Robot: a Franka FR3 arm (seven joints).
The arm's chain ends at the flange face. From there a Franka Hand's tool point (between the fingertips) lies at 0.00 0.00 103.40 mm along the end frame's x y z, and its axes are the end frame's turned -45 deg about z.
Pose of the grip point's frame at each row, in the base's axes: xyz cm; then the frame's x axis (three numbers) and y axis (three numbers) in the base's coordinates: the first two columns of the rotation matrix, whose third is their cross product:
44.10 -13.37 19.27 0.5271 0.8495 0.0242 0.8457 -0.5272 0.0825
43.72 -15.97 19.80 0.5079 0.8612 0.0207 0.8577 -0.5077 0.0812
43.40 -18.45 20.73 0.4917 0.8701 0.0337 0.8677 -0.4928 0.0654
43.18 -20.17 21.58 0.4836 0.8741 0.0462 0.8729 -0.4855 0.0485
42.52 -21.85 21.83 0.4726 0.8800 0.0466 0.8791 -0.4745 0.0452
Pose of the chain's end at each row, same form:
43.24 -13.13 29.57 0.9707 0.2279 0.0754 0.2253 -0.9735 0.0412
42.89 -15.73 30.10 0.9656 0.2500 0.0721 0.2473 -0.9680 0.0428
42.64 -18.42 31.04 0.9612 0.2668 0.0701 0.2659 -0.9637 0.0224
42.51 -20.34 31.90 0.9592 0.2748 0.0670 0.2753 -0.9614 0.0016
41.88 -22.05 32.15 0.9558 0.2867 0.0649 0.2874 -0.9578 -0.0010

